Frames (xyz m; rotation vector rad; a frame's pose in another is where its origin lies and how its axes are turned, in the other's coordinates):
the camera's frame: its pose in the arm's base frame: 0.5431 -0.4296 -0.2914 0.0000 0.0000 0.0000
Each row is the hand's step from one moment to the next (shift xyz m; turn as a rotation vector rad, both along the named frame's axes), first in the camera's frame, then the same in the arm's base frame.
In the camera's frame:
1: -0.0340 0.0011 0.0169 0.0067 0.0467 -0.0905
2: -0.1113 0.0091 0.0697 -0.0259 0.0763 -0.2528
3: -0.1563 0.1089 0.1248 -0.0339 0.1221 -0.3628
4: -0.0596 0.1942 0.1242 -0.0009 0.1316 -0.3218
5: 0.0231 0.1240 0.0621 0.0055 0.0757 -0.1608
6: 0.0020 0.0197 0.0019 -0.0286 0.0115 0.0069
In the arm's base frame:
1: -0.0340 0.0011 0.0169 0.0067 0.0467 -0.0905
2: -0.1113 0.0091 0.0697 -0.0259 0.0763 -0.2528
3: -0.1563 0.1089 0.1248 -0.0339 0.1221 -0.3628
4: -0.0596 0.1942 0.1242 -0.0009 0.1316 -0.3218
5: 0.0231 0.1240 0.0621 0.0055 0.0757 -0.1608
6: 0.0020 0.0197 0.0019 -0.0286 0.0115 0.0069

